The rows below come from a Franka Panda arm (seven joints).
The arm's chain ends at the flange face. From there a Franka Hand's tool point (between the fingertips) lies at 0.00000 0.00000 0.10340 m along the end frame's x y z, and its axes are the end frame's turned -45 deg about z.
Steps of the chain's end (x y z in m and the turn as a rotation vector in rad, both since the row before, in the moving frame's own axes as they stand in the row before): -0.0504, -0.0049, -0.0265, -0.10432, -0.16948, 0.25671; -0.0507, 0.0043, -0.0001, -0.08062, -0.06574, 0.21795; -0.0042, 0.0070, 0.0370, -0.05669, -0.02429, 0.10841; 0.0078, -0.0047, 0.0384, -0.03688, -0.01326, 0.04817; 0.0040, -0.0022, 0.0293, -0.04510, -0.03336, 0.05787; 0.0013, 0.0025, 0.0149, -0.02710, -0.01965, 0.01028; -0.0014, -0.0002, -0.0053, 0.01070, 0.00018, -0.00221; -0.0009, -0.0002, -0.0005, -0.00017, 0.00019, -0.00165; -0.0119, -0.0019, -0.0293, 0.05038, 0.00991, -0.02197
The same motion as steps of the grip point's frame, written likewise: -0.0512, -0.0463, -0.0285, 0.04608, -0.19361, 0.25671; -0.0496, -0.0329, -0.0007, -0.01052, -0.10349, 0.21795; -0.0140, 0.0040, 0.0368, -0.02291, -0.05726, 0.10841; 0.0051, 0.0038, 0.0383, -0.01670, -0.03545, 0.04817; -0.0014, 0.0020, 0.0291, -0.00830, -0.05548, 0.05787; -0.0043, 0.0032, 0.0148, -0.00527, -0.03306, 0.01028; -0.0001, -0.0019, -0.0053, 0.00744, 0.00769, -0.00221; -0.0005, -0.0008, -0.0005, -0.00025, 0.00001, -0.00165; -0.0027, -0.0128, -0.0294, 0.02862, 0.04263, -0.02197
